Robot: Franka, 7 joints.
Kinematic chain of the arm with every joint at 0, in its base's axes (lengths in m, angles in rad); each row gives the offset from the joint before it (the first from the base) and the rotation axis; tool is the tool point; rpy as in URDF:
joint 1: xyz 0 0 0.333 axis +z
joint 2: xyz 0 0 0 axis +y
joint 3: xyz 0 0 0.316 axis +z
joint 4: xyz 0.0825 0 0 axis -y
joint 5: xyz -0.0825 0 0.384 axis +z
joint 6: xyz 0 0 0 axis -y
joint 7: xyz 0.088 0 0 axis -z
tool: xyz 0 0 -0.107 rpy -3.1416 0 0
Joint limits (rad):
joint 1: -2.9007..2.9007
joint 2: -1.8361..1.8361
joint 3: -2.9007..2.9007
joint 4: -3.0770..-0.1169
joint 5: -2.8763..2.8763
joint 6: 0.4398..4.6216
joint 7: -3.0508..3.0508
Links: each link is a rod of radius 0.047 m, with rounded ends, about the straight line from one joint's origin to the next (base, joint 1, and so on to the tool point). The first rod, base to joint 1, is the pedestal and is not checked.
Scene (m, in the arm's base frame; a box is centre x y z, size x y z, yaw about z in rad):
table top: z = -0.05
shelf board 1: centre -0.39 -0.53 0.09 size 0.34 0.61 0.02 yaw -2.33
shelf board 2: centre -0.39 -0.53 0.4 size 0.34 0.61 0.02 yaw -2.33
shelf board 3: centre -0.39 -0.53 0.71 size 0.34 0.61 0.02 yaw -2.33
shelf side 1: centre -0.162 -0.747 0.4 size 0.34 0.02 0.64 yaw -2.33
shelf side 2: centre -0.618 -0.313 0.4 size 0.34 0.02 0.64 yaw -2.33
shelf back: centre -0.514 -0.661 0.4 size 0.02 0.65 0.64 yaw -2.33
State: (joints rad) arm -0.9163 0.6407 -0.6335 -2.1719 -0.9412 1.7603 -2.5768
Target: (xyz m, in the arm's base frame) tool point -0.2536 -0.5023 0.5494
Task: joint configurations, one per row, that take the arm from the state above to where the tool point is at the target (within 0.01 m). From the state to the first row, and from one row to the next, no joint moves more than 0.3 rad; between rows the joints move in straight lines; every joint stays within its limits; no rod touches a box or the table.
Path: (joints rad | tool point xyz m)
1: -0.9513 0.4865 -0.4923 -2.1022 -0.8684 1.6963 -2.6053 | -0.0112 -0.5105 0.2167
2: -0.9863 0.3323 -0.3511 -2.0326 -0.7956 1.6322 -2.6338 | 0.0554 -0.5285 0.2901
3: -1.0077 0.0681 -0.4117 -2.0691 -0.8028 1.4912 -2.6148 | -0.0037 -0.5026 0.4021
4: -1.0291 -0.1961 -0.4722 -2.1057 -0.8100 1.3502 -2.5958 | -0.0694 -0.4498 0.4902
5: -1.0506 -0.4603 -0.5328 -2.1422 -0.8172 1.2092 -2.5768 | -0.1355 -0.3778 0.5494
6: -1.0611 -0.2084 -0.6773 -1.9751 -0.9110 1.4032 -2.5768 | -0.1957 -0.4469 0.5445
7: -1.0717 0.0434 -0.8218 -1.8080 -1.0048 1.5971 -2.5768 | -0.2536 -0.5023 0.5494

